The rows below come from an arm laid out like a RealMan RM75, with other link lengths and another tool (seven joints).
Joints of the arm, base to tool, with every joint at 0 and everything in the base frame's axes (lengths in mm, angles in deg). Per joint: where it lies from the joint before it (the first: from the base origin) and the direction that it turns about. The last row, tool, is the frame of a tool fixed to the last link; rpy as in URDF.
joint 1: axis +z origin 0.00 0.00 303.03
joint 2: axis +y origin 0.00 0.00 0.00
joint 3: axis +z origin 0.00 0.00 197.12
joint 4: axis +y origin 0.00 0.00 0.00
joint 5: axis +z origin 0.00 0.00 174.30
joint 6: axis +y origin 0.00 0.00 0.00
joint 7: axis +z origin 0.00 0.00 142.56
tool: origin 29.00 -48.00 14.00 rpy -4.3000 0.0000 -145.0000
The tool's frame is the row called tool.
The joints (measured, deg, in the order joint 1, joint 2, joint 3, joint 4, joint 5, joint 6, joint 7), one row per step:
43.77 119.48 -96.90 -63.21 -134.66 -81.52 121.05
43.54 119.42 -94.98 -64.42 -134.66 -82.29 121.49
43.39 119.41 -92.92 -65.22 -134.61 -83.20 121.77
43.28 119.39 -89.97 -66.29 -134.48 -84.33 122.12
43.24 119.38 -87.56 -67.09 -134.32 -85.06 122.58
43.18 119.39 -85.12 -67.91 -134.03 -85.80 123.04
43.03 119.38 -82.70 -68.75 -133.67 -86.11 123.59
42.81 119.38 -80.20 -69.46 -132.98 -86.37 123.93
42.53 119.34 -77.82 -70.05 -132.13 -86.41 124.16
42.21 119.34 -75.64 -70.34 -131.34 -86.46 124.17
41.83 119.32 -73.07 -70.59 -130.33 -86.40 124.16
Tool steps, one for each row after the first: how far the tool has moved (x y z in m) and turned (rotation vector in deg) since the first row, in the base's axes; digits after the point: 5 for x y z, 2 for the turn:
-0.00289 0.00257 0.00524 1.12 1.26 -0.78
-0.00448 0.00457 0.01019 1.99 2.43 -1.81
-0.00706 0.00787 0.01739 3.34 4.20 -3.14
-0.00912 0.01078 0.02334 4.61 5.75 -4.34
-0.01124 0.01337 0.02926 5.84 7.45 -5.57
-0.01318 0.01665 0.03552 7.46 9.37 -6.81
-0.01490 0.01956 0.04147 8.95 11.60 -8.09
-0.01618 0.02253 0.04730 10.46 13.92 -9.31
-0.01612 0.02475 0.05216 11.68 15.97 -10.48
-0.01574 0.02750 0.05806 13.21 18.47 -11.87

